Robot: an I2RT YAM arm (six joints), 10 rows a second.
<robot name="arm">
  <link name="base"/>
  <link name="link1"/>
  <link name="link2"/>
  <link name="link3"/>
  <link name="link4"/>
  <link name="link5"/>
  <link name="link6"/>
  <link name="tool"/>
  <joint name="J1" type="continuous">
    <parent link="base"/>
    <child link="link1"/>
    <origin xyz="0 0 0.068" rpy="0 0 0"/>
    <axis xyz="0 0 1"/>
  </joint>
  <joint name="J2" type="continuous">
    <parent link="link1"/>
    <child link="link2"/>
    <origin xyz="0.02 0.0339 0.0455" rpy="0 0 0"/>
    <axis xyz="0 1 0"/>
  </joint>
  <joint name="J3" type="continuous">
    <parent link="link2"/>
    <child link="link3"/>
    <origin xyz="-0.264 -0.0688 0" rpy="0 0 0"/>
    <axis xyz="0 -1 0"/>
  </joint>
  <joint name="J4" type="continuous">
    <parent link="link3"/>
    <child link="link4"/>
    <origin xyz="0.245 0.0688 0.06" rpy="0 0 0"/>
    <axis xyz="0 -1 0"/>
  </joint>
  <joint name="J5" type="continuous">
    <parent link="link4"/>
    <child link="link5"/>
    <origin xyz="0.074 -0.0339 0.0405" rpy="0 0 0"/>
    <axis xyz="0 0 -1"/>
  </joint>
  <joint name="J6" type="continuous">
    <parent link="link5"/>
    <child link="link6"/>
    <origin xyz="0.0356 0 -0.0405" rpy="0 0 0"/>
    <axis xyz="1 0 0"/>
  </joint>
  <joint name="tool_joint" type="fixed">
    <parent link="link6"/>
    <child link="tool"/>
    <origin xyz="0 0 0" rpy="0 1.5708 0"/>
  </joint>
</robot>
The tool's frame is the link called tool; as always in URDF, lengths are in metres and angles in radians. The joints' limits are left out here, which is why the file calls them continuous.
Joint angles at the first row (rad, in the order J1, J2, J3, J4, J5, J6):
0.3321 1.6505 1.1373 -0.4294 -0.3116 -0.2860
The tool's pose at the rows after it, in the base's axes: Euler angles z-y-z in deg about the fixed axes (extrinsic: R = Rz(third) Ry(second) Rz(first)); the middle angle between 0 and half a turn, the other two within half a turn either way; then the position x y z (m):
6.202 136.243 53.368 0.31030 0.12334 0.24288
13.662 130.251 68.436 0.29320 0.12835 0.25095
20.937 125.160 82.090 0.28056 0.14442 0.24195
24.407 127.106 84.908 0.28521 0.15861 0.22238
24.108 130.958 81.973 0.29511 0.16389 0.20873
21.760 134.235 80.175 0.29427 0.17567 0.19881
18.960 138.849 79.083 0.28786 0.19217 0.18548
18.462 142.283 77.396 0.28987 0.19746 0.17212
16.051 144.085 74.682 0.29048 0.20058 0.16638
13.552 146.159 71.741 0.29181 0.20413 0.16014
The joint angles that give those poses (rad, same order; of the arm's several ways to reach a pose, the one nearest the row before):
0.3370 1.5715 1.1281 -0.4567 -0.3977 -0.3459
0.3491 1.5236 1.1041 -0.4865 -0.6078 -0.3913
0.3959 1.5337 1.0742 -0.4856 -0.7807 -0.4068
0.4320 1.6040 1.0757 -0.4606 -0.7639 -0.3845
0.4403 1.6616 1.0912 -0.4370 -0.6835 -0.3645
0.4789 1.6908 1.0896 -0.4132 -0.6068 -0.3623
0.5381 1.7247 1.0850 -0.4040 -0.5132 -0.3699
0.5536 1.7675 1.0891 -0.3970 -0.4530 -0.3586
0.5645 1.7841 1.0880 -0.3831 -0.4062 -0.3556
0.5755 1.8064 1.0932 -0.3759 -0.3562 -0.3517

